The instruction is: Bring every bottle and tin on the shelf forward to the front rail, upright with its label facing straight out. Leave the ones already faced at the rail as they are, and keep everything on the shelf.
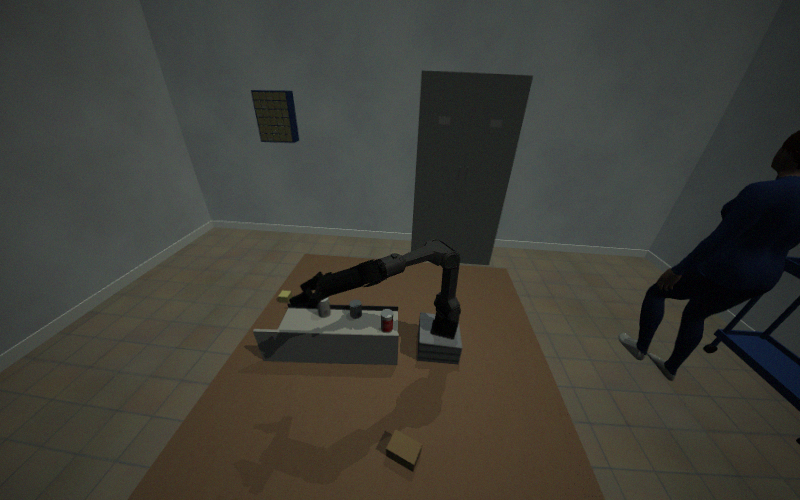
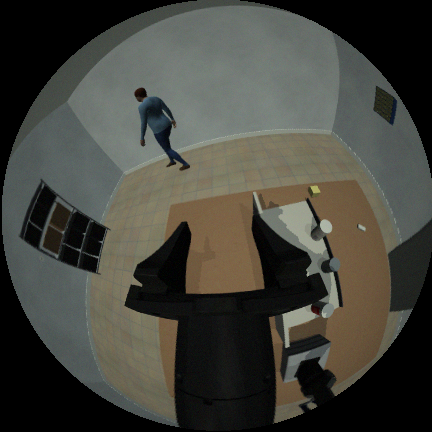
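The white shelf [image 1: 330, 349] [image 2: 295, 212] has a tall panel along one long side and a dark rail [image 1: 377, 307] [image 2: 339, 287] along the other. A white tin or bottle [image 1: 323, 307] [image 2: 322, 229] stands upright near the rail. A grey tin [image 1: 355, 308] [image 2: 331, 265] stands upright in the middle, close to the rail. A tin with a red band [image 1: 387, 321] [image 2: 322, 310] stands upright at the robot's end, back from the rail; its red shows toward the panel. My gripper [image 1: 306, 288] [image 2: 219, 224] is open and empty, above the shelf's far end. Label directions of the other two are unclear.
The robot's base [image 1: 439, 347] stands beside the shelf. A yellow block [image 1: 284, 295] [image 2: 314, 191] lies beyond the rail; a tan block [image 1: 404, 449] lies on the brown mat [image 1: 501, 412]. A small white object [image 2: 361, 228] lies beyond the rail. Two people [image 1: 743, 247] [image 2: 156, 117] are in the room.
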